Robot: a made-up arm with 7 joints. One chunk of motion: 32 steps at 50 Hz.
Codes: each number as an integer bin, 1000 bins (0 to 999) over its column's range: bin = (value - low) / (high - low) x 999, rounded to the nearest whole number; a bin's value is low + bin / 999 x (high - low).
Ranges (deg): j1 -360..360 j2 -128.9..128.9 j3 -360..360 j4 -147.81..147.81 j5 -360..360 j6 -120.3..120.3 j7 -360..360
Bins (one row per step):
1: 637 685 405 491 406 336 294
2: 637 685 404 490 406 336 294
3: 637 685 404 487 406 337 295
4: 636 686 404 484 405 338 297
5: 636 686 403 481 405 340 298
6: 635 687 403 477 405 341 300
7: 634 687 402 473 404 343 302
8: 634 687 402 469 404 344 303
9: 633 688 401 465 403 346 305
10: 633 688 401 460 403 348 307
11: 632 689 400 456 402 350 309
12: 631 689 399 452 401 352 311
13: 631 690 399 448 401 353 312
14: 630 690 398 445 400 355 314
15: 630 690 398 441 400 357 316
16: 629 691 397 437 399 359 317
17: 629 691 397 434 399 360 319
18: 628 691 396 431 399 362 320
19: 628 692 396 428 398 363 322
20: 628 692 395 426 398 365 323
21: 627 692 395 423 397 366 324
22: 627 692 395 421 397 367 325
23: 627 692 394 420 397 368 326
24: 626 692 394 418 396 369 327
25: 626 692 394 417 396 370 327
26: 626 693 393 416 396 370 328
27: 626 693 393 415 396 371 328
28: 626 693 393 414 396 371 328
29: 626 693 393 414 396 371 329
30: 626 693 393 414 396 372 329
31: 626 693 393 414 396 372 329
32: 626 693 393 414 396 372 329
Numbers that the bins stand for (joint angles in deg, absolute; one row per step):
1: 99.10 47.87 -68.11 -2.52 -67.39 -39.38 -148.11
2: 99.10 47.87 -68.83 -2.81 -67.39 -39.38 -148.11
3: 99.10 47.87 -68.83 -3.70 -67.39 -39.14 -147.39
4: 98.38 48.13 -68.83 -4.59 -68.11 -38.90 -145.95
5: 98.38 48.13 -69.55 -5.47 -68.11 -38.41 -145.23
6: 97.66 48.39 -69.55 -6.66 -68.11 -38.17 -143.78
7: 96.94 48.39 -70.27 -7.84 -68.83 -37.69 -142.34
8: 96.94 48.39 -70.27 -9.03 -68.83 -37.45 -141.62
9: 96.22 48.64 -70.99 -10.21 -69.55 -36.97 -140.18
10: 96.22 48.64 -70.99 -11.69 -69.55 -36.49 -138.74
11: 95.50 48.90 -71.71 -12.87 -70.27 -36.01 -137.30
12: 94.77 48.90 -72.43 -14.06 -70.99 -35.52 -135.86
13: 94.77 49.16 -72.43 -15.24 -70.99 -35.28 -135.14
14: 94.05 49.16 -73.15 -16.13 -71.71 -34.80 -133.69
15: 94.05 49.16 -73.15 -17.31 -71.71 -34.32 -132.25
16: 93.33 49.42 -73.87 -18.49 -72.43 -33.84 -131.53
17: 93.33 49.42 -73.87 -19.38 -72.43 -33.60 -130.09
18: 92.61 49.42 -74.59 -20.27 -72.43 -33.12 -129.37
19: 92.61 49.68 -74.59 -21.16 -73.15 -32.87 -127.93
20: 92.61 49.68 -75.32 -21.75 -73.15 -32.39 -127.21
21: 91.89 49.68 -75.32 -22.64 -73.87 -32.15 -126.49
22: 91.89 49.68 -75.32 -23.23 -73.87 -31.91 -125.77
23: 91.89 49.68 -76.04 -23.53 -73.87 -31.67 -125.05
24: 91.17 49.68 -76.04 -24.12 -74.59 -31.43 -124.32
25: 91.17 49.68 -76.04 -24.41 -74.59 -31.19 -124.32
26: 91.17 49.93 -76.76 -24.71 -74.59 -31.19 -123.60
27: 91.17 49.93 -76.76 -25.00 -74.59 -30.95 -123.60
28: 91.17 49.93 -76.76 -25.30 -74.59 -30.95 -123.60
29: 91.17 49.93 -76.76 -25.30 -74.59 -30.95 -122.88
30: 91.17 49.93 -76.76 -25.30 -74.59 -30.71 -122.88
31: 91.17 49.93 -76.76 -25.30 -74.59 -30.71 -122.88
32: 91.17 49.93 -76.76 -25.30 -74.59 -30.71 -122.88

